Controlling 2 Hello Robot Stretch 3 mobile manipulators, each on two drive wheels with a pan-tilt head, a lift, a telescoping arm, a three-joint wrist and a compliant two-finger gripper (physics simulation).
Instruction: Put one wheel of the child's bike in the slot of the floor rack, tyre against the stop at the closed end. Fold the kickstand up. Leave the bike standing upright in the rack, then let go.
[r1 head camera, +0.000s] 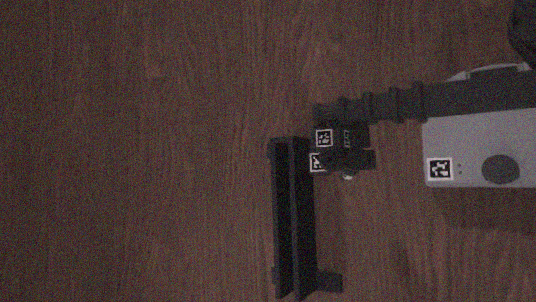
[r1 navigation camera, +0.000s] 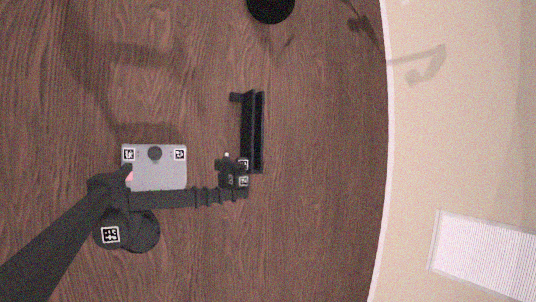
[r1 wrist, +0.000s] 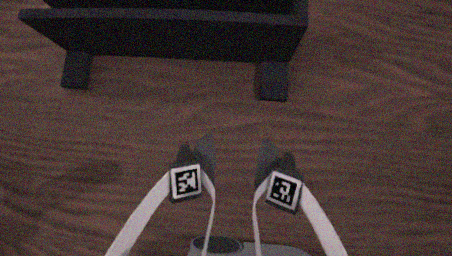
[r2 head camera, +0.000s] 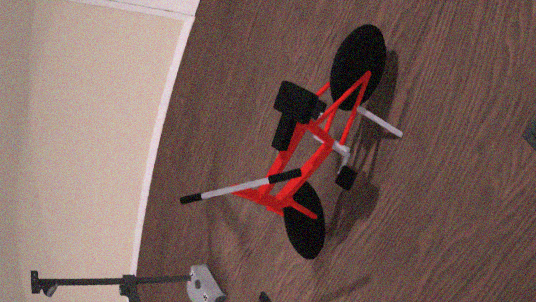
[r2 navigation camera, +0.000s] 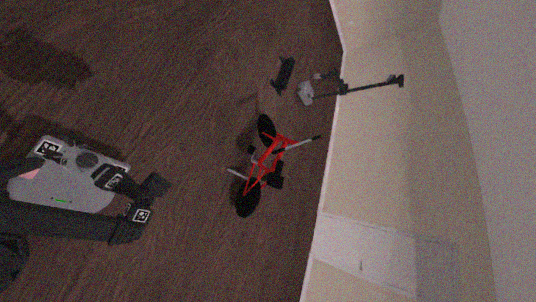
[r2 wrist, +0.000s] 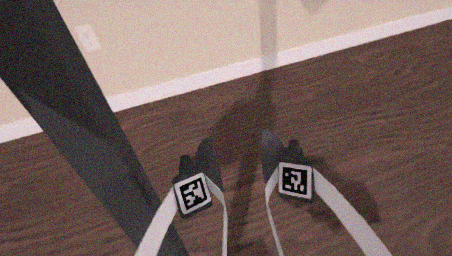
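Note:
The red child's bike (r2 head camera: 312, 164) (r2 navigation camera: 269, 151) stands on the floor outside the rack, its front wheel (r2 head camera: 305, 222) (r2 navigation camera: 266, 129) (r1 navigation camera: 270, 7) toward the rack. Its kickstand (r2 head camera: 380, 121) (r2 navigation camera: 237, 174) sticks out, folded down. The black floor rack (r1 head camera: 306, 210) (r1 navigation camera: 246, 130) (r1 wrist: 165, 37) (r2 navigation camera: 285, 74) has an empty slot; its closed end is near r1's wrist. r1's gripper (r1 wrist: 236, 155) is open and empty, pointing down beside the rack; its fingers are hidden under the wrist in the r1 head view. r2's gripper (r2 wrist: 237, 152) is open and empty, away from the bike.
r1's base (r1 head camera: 475, 145) (r1 navigation camera: 160, 172) (r2 head camera: 202, 285) (r2 navigation camera: 305, 92) stands beside the rack. r2's base (r2 navigation camera: 75, 180) is on the kickstand side of the bike. A wall (r1 navigation camera: 450, 125) (r2 head camera: 90, 125) (r2 navigation camera: 380, 165) runs along the bike's other side. r2's dark mast (r2 wrist: 75, 105) crosses its wrist view.

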